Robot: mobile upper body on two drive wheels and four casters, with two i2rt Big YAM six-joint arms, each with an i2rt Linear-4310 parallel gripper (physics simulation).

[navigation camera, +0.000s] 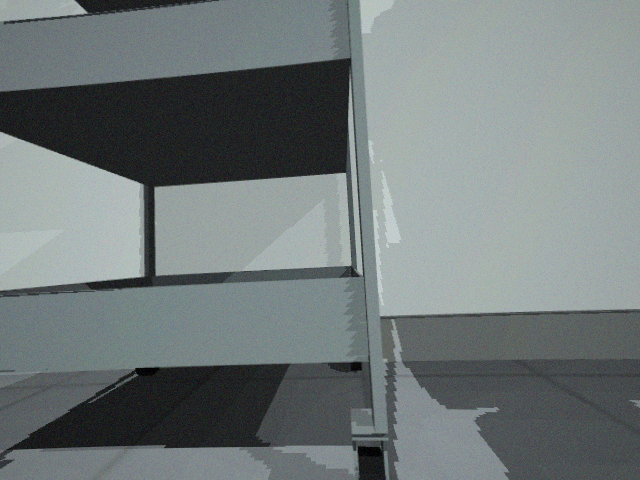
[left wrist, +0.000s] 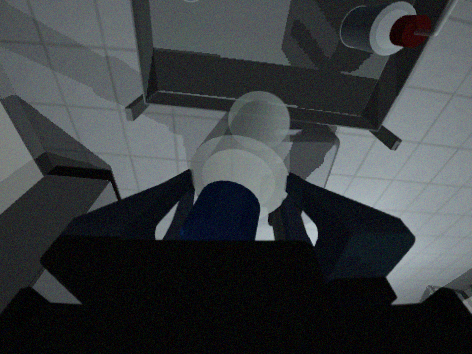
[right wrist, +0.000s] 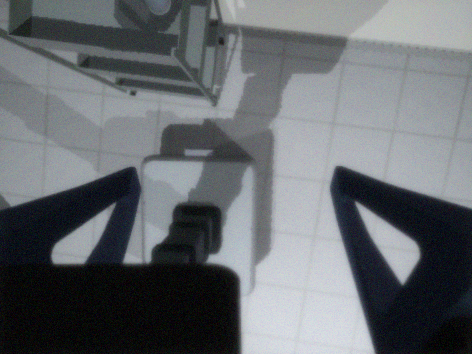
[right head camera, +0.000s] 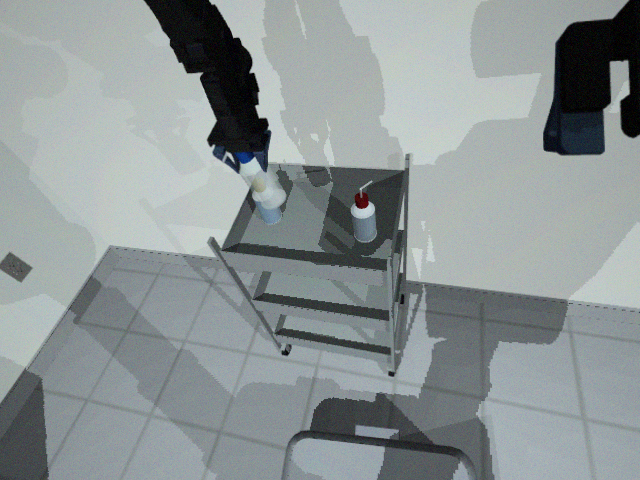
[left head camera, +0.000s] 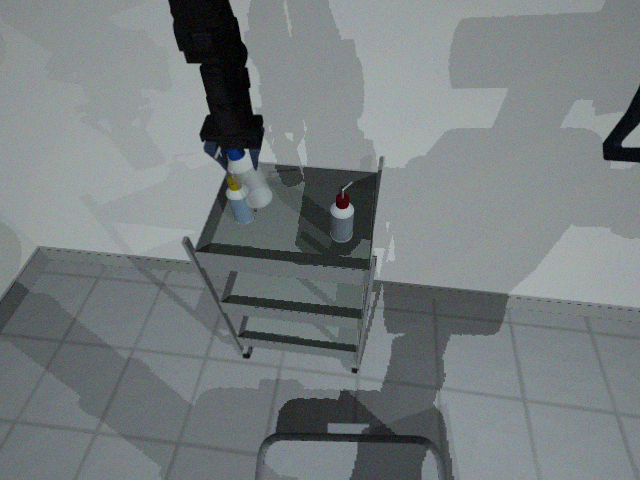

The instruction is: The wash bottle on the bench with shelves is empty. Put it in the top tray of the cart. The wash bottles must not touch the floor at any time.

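Places are measured from the left arm's base along level axes (x left, y back, z up), in millimetres.
Pixels of known places: left gripper, fingertip midpoint: (left wrist: 236, 177) (right head camera: 252, 171) (left head camera: 241, 169); right gripper, fingertip midpoint: (right wrist: 235, 177) (right head camera: 624, 139).
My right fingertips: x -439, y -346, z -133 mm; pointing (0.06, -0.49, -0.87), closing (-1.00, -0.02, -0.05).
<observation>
Behind a point stands the place of what it marks.
My left gripper (left head camera: 240, 164) @[x 3, y -658, z -438 mm] (right head camera: 251, 166) @[x 3, y -658, z -438 mm] (left wrist: 236, 177) @[x 3, y -658, z -438 mm] is shut on a translucent white wash bottle (left head camera: 259, 196) @[x -27, y -634, z -490 mm] (right head camera: 277, 195) @[x -37, y -643, z -494 mm] (left wrist: 259, 117) @[x -11, y -691, z -456 mm] with a blue cap. It holds the bottle tilted, base downward. In both head views the bottle overlaps the left side of the cart's top tray (left head camera: 281, 262) @[x -54, y -601, z -684 mm] (right head camera: 305, 261) @[x -68, y -601, z -680 mm] (left wrist: 250, 80) @[x -22, y -648, z -747 mm] and a yellow-capped bottle (left head camera: 241, 207) @[x 65, y -769, z -677 mm] (right head camera: 269, 212) @[x 63, y -770, z -695 mm]. In the left wrist view its base overlaps the tray's edge; contact cannot be told. A red-capped bottle (left head camera: 341, 224) @[x -198, y -706, z -669 mm] (right head camera: 364, 222) @[x -205, y -706, z -662 mm] (left wrist: 359, 31) @[x -170, y -732, z -675 mm] stands upright at the tray's right. My right gripper (right wrist: 235, 177) @[x -439, y -346, z -133 mm] is open and empty, away from the cart.
The grey cart (navigation camera: 206, 325) @[x -125, y -592, z -1246 mm] has lower trays, corner posts and wheels. Walls stand behind it and at the left. My base's rounded front edge (left head camera: 348, 438) @[x -224, y -308, z -1160 mm] (right head camera: 379, 441) @[x -233, y -312, z -1164 mm] shows low in the head views. A grey block of furniture (left wrist: 55, 210) @[x 982, y 40, z -1028 mm] is at the left wrist view's left.
</observation>
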